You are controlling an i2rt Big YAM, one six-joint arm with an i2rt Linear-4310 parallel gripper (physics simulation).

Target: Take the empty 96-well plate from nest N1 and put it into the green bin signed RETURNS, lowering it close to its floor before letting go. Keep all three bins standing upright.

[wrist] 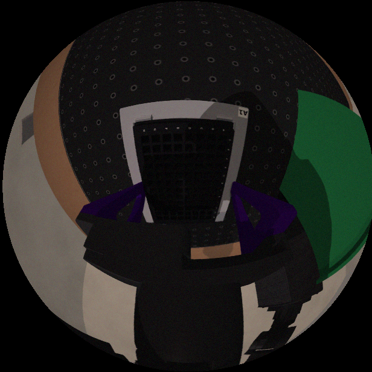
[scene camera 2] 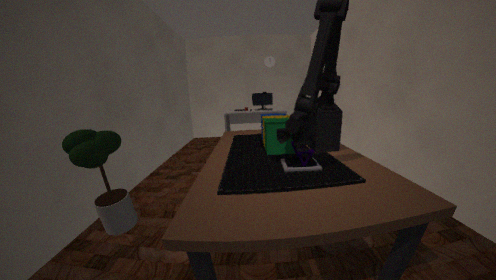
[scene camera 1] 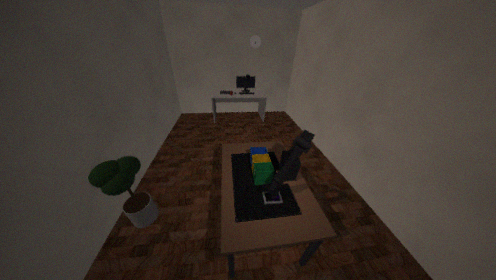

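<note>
The dark 96-well plate lies in the white-framed nest on the black mat. My gripper is open, its purple fingers on either side of the plate, low over the nest; whether they touch the plate I cannot tell. The green bin stands upright close to the nest, at the right in the wrist view. Its sign is not readable.
The yellow bin and the blue bin stand upright in a row behind the green bin. The black mat lies on the wooden table. The arm's base stands at the table's right side.
</note>
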